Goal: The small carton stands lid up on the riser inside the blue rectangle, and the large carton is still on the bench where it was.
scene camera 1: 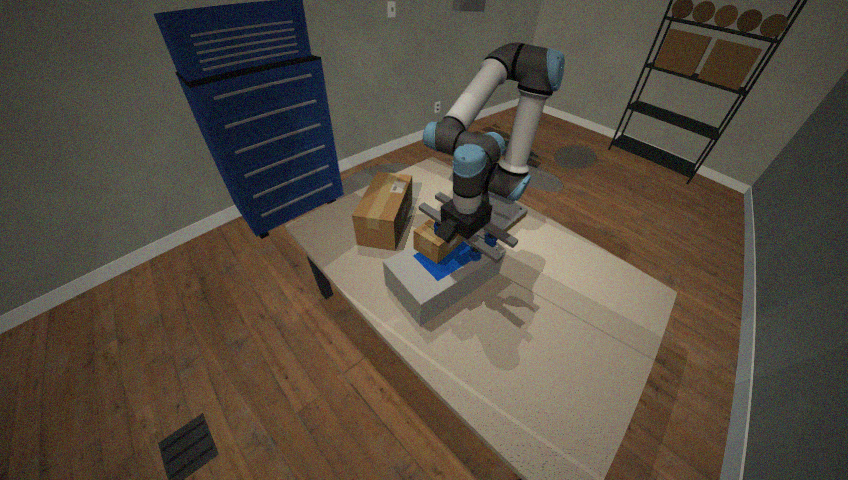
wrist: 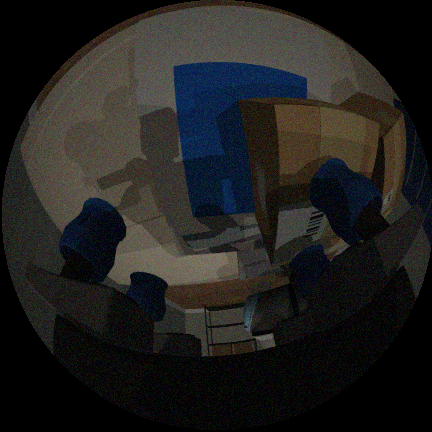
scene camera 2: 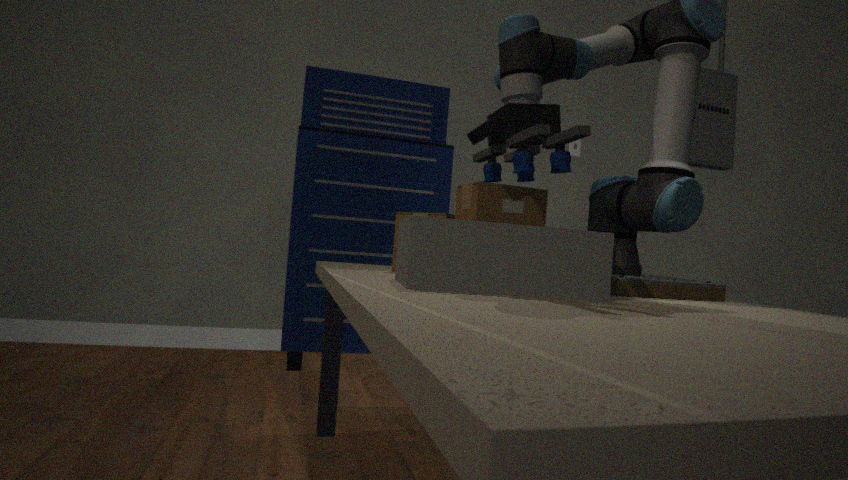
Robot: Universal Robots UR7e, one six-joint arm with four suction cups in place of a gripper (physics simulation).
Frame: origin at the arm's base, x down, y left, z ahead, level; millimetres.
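Where they show: hand, tool point: [wrist: 222, 249] [scene camera 2: 524, 176].
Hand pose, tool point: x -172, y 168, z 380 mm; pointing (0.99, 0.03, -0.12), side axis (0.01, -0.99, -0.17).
Observation:
Things, the pixels of their centre, and the offset from my tool point. Level surfaces: height alone.
- small brown carton, body centre: [wrist: 309, 179] [scene camera 2: 500, 207] [scene camera 1: 440, 235] dy -89, dx +52, dz -8 mm
- grey riser, body centre: [wrist: 235, 132] [scene camera 2: 497, 257] [scene camera 1: 445, 267] dy -41, dx +152, dz +21 mm
- blue rectangle, body centre: [wrist: 246, 146] [scene camera 1: 446, 255] dy -41, dx +92, dz +21 mm
- large carton, body centre: [wrist: 377, 162] [scene camera 1: 385, 208] dy -403, dx +138, dz -77 mm
- bench, surface height: dx +212 mm
The small brown carton [scene camera 1: 426, 244] [scene camera 2: 484, 203] [wrist: 325, 142] stands on the grey riser [scene camera 1: 404, 291] [scene camera 2: 505, 261], a tape band across its upward face. It covers part of the blue rectangle [scene camera 1: 437, 271] [wrist: 200, 120] and appears to reach past its edge on the large carton's side. The large carton [scene camera 1: 376, 217] [wrist: 370, 106] stands on the bench beside the riser; in scene camera 2 it is mostly hidden. My gripper [scene camera 1: 464, 239] [scene camera 2: 524, 167] [wrist: 225, 250] is open, its blue cups pointing down and holding nothing. In scene camera 2 the cups hang a little above the small carton's top.
The bench [scene camera 1: 571, 368] [scene camera 2: 595, 368] carries the riser and the arm's base plate [scene camera 1: 511, 214]. A tall blue drawer cabinet [scene camera 1: 261, 118] [scene camera 2: 365, 178] stands behind the bench's far left corner. A shelf rack [scene camera 1: 675, 118] stands by the far wall.

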